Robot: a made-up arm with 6 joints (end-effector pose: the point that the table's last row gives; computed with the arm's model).
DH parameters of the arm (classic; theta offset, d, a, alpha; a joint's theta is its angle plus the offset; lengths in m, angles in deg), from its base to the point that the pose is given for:
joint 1: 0 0.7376 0.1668 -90
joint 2: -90 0 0.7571 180
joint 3: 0 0 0.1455 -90
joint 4: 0 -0.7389 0 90
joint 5: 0 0 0 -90
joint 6: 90 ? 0 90
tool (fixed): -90 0 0 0
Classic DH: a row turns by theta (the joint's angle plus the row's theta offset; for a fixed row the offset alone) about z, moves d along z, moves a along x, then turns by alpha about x.
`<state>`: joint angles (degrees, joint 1 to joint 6).
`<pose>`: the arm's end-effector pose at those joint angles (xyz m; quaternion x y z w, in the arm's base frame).
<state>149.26 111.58 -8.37 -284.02 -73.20 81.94</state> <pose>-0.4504 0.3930 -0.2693 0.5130 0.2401 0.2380 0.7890</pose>
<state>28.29 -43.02 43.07 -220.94 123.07 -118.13</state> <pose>-0.3610 -0.1221 1.9702 -0.5359 -0.0517 0.6048 0.5868</pose>
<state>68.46 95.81 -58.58 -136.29 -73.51 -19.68</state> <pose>0.0467 0.3274 0.1238 0.4234 0.5691 -0.6902 0.1435</pose>
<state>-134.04 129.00 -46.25 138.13 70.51 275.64</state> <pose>0.0624 -0.0403 0.1328 0.8818 -0.1933 0.3174 0.2904</pose>
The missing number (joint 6, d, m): -0.1158
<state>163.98 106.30 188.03 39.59 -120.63 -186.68</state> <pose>-0.8699 0.3158 1.2078 0.4694 0.8245 -0.1570 0.2742</pose>
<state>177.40 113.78 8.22 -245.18 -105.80 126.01</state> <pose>-0.8496 0.1398 -0.3007 0.2426 0.2473 0.8061 0.4797</pose>
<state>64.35 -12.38 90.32 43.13 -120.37 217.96</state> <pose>-0.0319 -0.2242 2.1248 0.9201 0.2518 -0.1172 0.2761</pose>
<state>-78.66 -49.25 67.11 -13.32 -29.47 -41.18</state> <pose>-0.1563 0.8461 1.9442 -0.1597 -0.6454 -0.1542 0.7309</pose>
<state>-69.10 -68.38 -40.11 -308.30 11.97 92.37</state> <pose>0.0667 -0.1218 1.5614 -0.8446 0.3755 -0.3744 0.0744</pose>
